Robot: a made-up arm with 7 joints.
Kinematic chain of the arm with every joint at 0, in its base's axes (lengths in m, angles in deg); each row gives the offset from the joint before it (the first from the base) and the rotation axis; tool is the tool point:
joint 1: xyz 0 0 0.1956 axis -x
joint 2: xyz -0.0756 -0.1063 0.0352 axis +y
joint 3: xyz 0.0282 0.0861 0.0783 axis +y
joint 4: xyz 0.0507 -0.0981 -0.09 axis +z
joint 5: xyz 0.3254 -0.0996 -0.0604 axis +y
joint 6: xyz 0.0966 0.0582 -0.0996 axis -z
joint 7: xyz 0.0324 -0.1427 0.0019 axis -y
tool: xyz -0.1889 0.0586 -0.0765
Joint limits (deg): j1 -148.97..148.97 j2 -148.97..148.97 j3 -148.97..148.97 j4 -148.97..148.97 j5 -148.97..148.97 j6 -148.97..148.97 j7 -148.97..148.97
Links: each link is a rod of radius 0.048 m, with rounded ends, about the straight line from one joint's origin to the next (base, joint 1, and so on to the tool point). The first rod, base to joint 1, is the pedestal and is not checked.
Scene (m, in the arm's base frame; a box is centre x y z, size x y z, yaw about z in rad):
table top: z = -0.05
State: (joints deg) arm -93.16 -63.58 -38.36 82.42 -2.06 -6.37 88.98
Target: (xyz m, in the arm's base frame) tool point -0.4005 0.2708 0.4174
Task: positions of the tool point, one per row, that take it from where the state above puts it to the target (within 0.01 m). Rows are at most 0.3 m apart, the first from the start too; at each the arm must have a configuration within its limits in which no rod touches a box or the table.
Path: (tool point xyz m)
1: 0.2219 -0.2198 0.7131
2: 0.1250 0.0166 0.7573
3: -0.0387 0.2070 0.7058
4: -0.2310 0.2983 0.5792
5: -0.4005 0.2708 0.4174

